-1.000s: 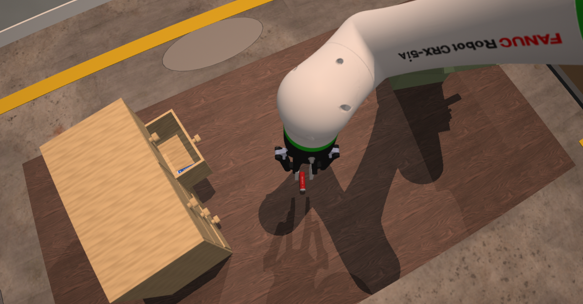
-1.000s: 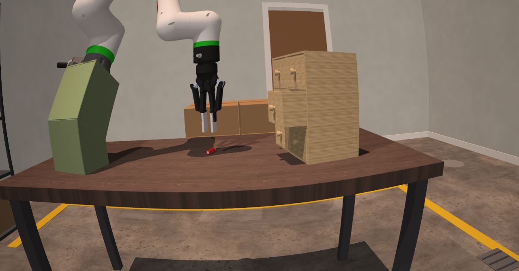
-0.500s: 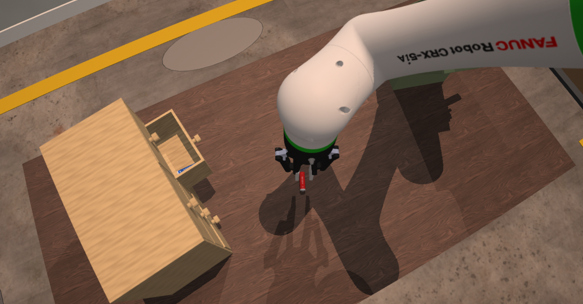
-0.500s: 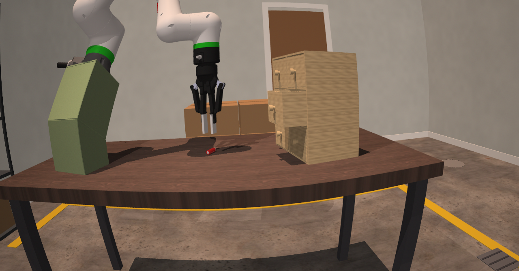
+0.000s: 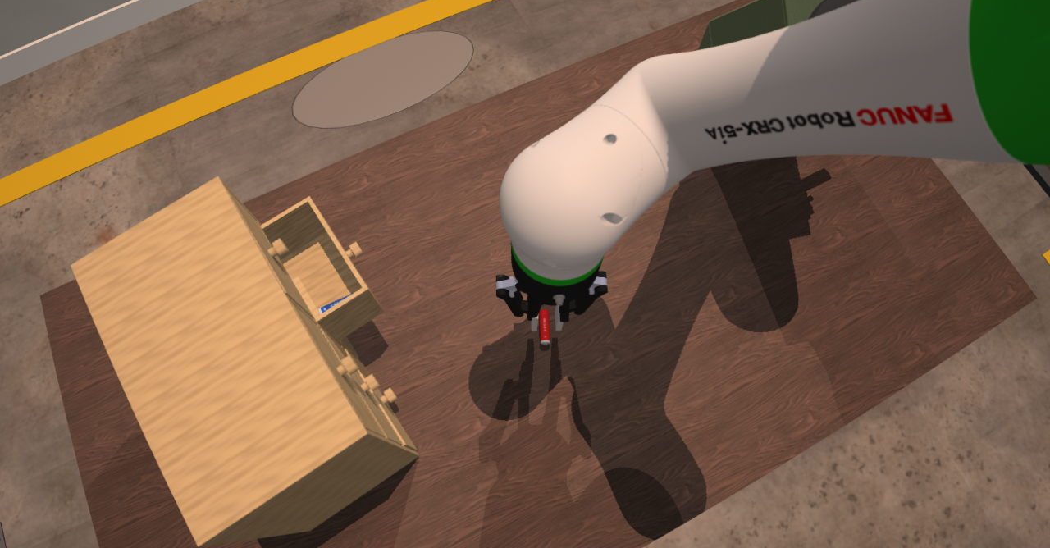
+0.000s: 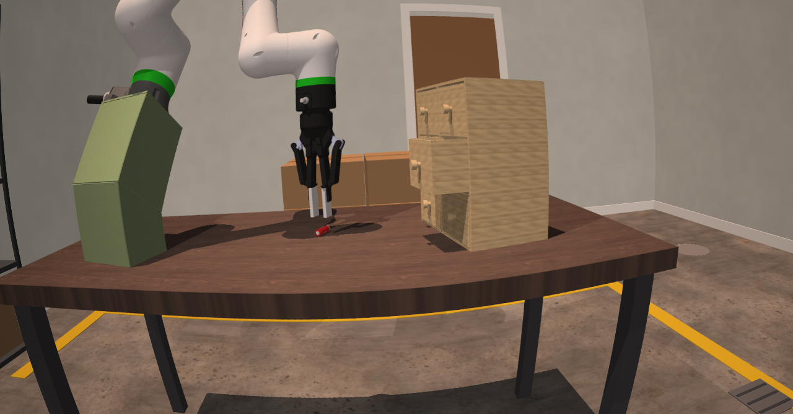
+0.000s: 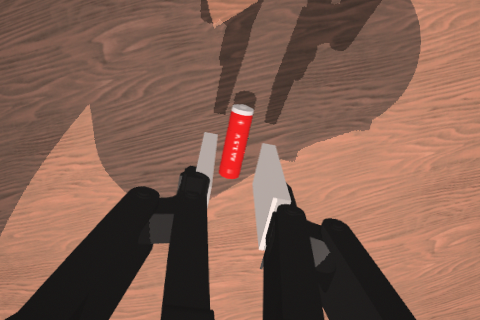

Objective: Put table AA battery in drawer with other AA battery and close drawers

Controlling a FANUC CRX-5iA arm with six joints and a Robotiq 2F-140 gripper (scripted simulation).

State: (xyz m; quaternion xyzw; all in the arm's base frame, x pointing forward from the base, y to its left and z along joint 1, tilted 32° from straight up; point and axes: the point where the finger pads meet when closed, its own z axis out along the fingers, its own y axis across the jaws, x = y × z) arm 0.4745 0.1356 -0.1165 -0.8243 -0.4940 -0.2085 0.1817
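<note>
The red AA battery is 70 mm below my hand.
</note>
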